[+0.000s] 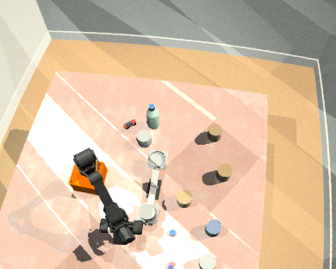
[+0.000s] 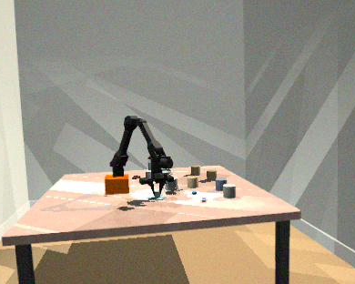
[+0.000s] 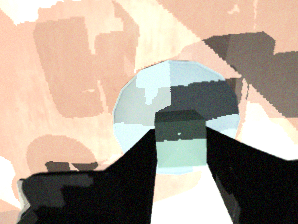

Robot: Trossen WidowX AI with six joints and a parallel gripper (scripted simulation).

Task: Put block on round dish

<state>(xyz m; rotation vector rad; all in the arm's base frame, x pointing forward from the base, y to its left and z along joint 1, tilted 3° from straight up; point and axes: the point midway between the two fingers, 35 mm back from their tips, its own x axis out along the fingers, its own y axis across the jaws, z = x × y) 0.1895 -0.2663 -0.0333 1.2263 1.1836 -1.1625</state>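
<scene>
Right now my gripper tip is 10 mm above the round light-blue dish. Round my gripper tip: balance 120 mm ahead, 220 mm to the left, 20 mm above; small blue piece 220 mm ahead, 10 mm to the left, 10 mm below; grey cup 60 mm ahead, 490 mm to the left, 20 mm above.
</scene>
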